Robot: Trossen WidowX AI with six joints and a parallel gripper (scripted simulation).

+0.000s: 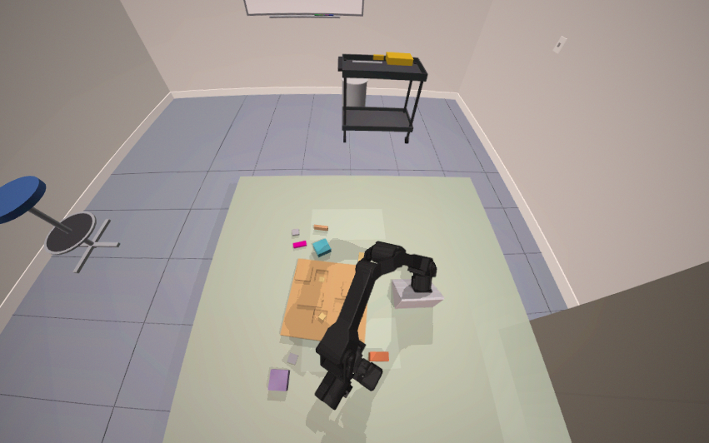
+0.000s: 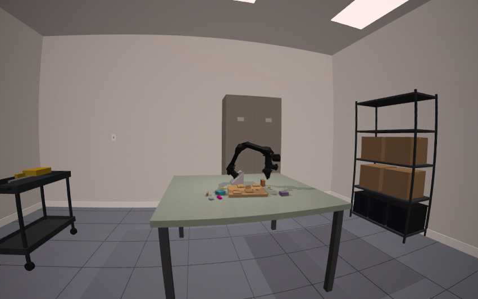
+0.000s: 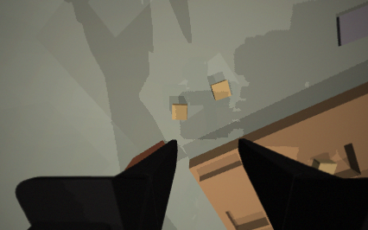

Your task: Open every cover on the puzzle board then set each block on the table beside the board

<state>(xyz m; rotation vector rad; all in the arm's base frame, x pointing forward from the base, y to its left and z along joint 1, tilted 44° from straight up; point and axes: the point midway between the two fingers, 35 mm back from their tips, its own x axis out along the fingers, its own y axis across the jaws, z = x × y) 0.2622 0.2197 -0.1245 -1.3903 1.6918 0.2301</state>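
Now: gripper tip 430 mm to the left of the teal block, 120 mm short of it and 70 mm above it. Round my gripper tip: orange block 100 mm behind, 60 mm below, 20 mm to the right; purple block 220 mm ahead, 70 mm below, 60 mm to the left; magenta bar 440 mm to the right, 220 mm ahead, 80 mm below.
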